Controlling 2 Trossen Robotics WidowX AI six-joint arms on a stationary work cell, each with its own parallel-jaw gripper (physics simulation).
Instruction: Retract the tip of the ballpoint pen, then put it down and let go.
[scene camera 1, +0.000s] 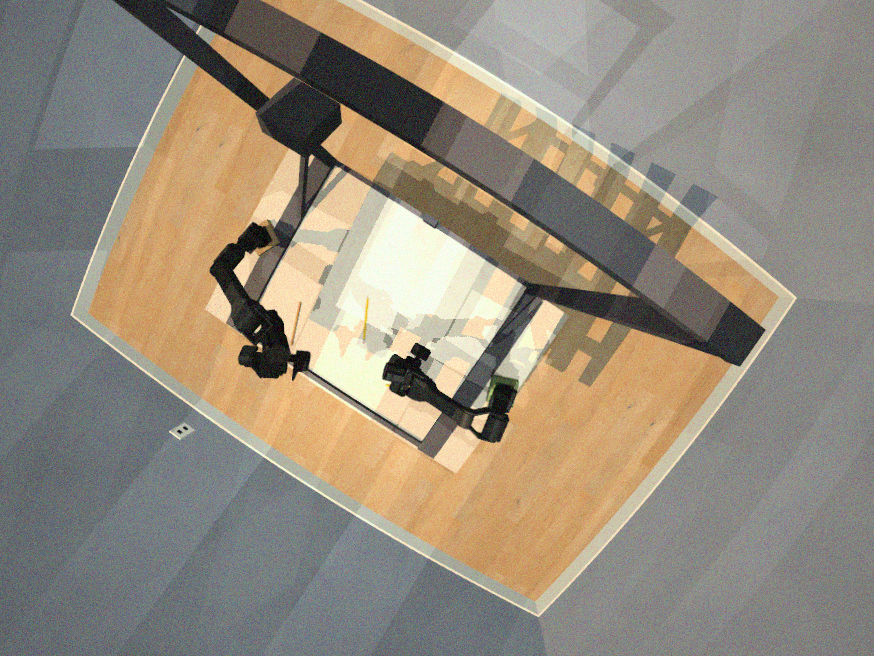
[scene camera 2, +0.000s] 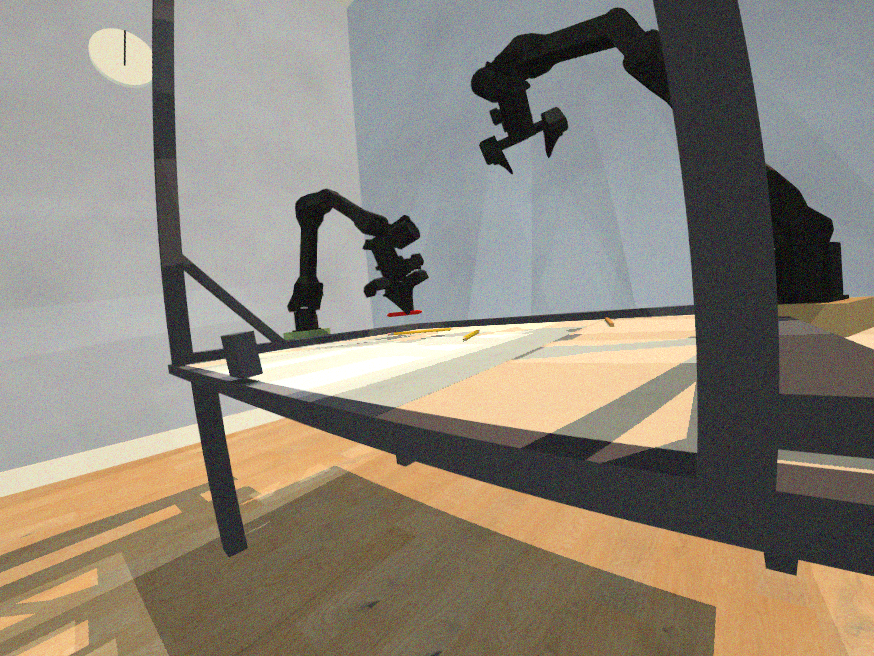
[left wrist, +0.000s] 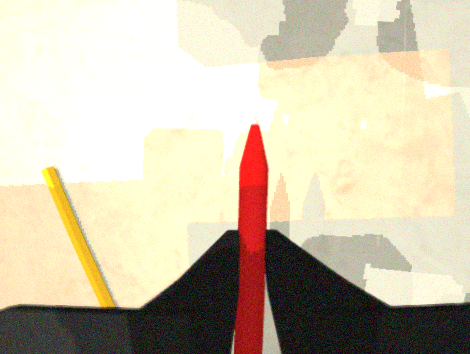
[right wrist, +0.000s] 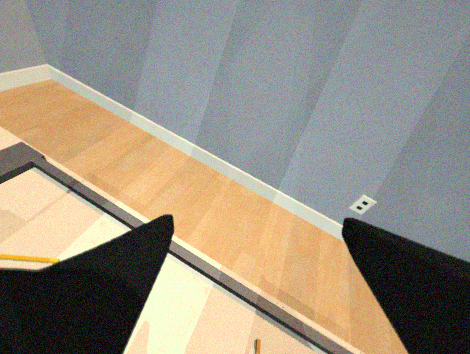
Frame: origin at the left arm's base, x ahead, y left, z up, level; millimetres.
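Where they show: left gripper, fingertip midpoint: (scene camera 2: 410, 313) (left wrist: 251, 241); right gripper, fingertip midpoint: (scene camera 1: 277, 378) (scene camera 2: 530, 165) (right wrist: 257, 224); left arm's base at its link origin: (scene camera 1: 503, 392) (scene camera 2: 306, 330); right arm's base at its link origin: (scene camera 1: 261, 237) (scene camera 2: 803, 301).
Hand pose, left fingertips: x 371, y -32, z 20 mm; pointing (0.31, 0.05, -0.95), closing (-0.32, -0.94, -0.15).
Note:
Each offset is from my left fingertips to the top centre of the thing. Level surfaces: height alone.
A red ballpoint pen @(dz +8, dx -22, dy +9 mm) (scene camera 2: 393, 314) (left wrist: 253, 200) is held roughly level above the table top @(dz -58 mm) (scene camera 2: 607, 381). My left gripper (scene camera 2: 408, 309) (left wrist: 251, 241) is shut on it, with one finger on each side of the barrel. In the left wrist view the tapered end points away from the fingers, and a very small pale tip shows faintly against the bright table. The pen's rear end is out of that view. My right gripper (scene camera 2: 530, 163) (right wrist: 257, 224) is open and empty, high above the table.
A yellow pencil @(dz -49, dx +187, dy -121 mm) (scene camera 1: 366, 319) (scene camera 2: 470, 335) lies on the table, with a second yellow one @(dz -51, dx -29, dy +105 mm) (scene camera 2: 423, 331) near the left gripper. An orange pencil @(dz -51, dx +457, dy -44 mm) (scene camera 1: 296, 323) (scene camera 2: 609, 321) (right wrist: 258, 346) lies toward the right arm. Dark frame posts (scene camera 2: 727, 247) rise around the table.

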